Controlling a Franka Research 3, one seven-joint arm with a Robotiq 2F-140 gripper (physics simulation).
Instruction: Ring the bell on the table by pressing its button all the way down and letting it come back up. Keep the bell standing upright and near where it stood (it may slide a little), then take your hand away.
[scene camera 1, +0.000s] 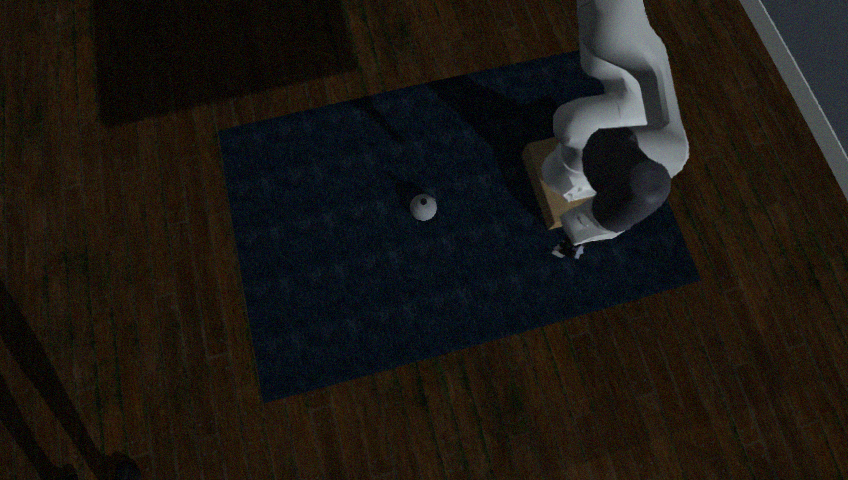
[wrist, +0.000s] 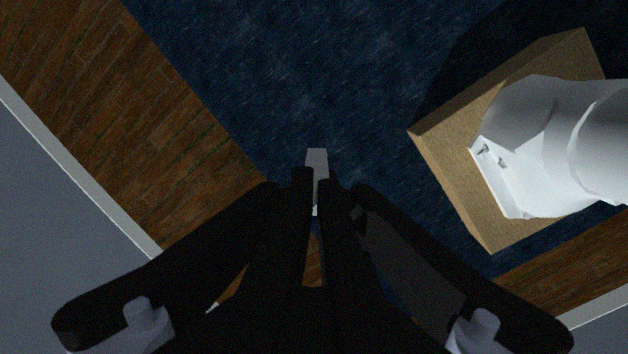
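Note:
The bell (scene camera 1: 423, 211) is a small pale dome with a dark button (scene camera 1: 423, 201) on top. It stands upright near the middle of the dark blue table top (scene camera 1: 321, 297) (wrist: 320, 75) in the scene view. The bell does not show in the wrist view. My gripper (scene camera 1: 568, 251) (wrist: 316, 163) is shut and empty, its pale fingertips together. It is well to the right of the bell and a little lower in the scene view, apart from it, over the right part of the table.
The arm's base stands on a light wooden block (scene camera 1: 557, 215) (wrist: 450, 185) at the right of the table, close to my gripper. The white arm (scene camera 1: 612, 35) (wrist: 545, 150) bends above it. Brown floor (scene camera 1: 148, 237) (wrist: 125, 125) surrounds the table.

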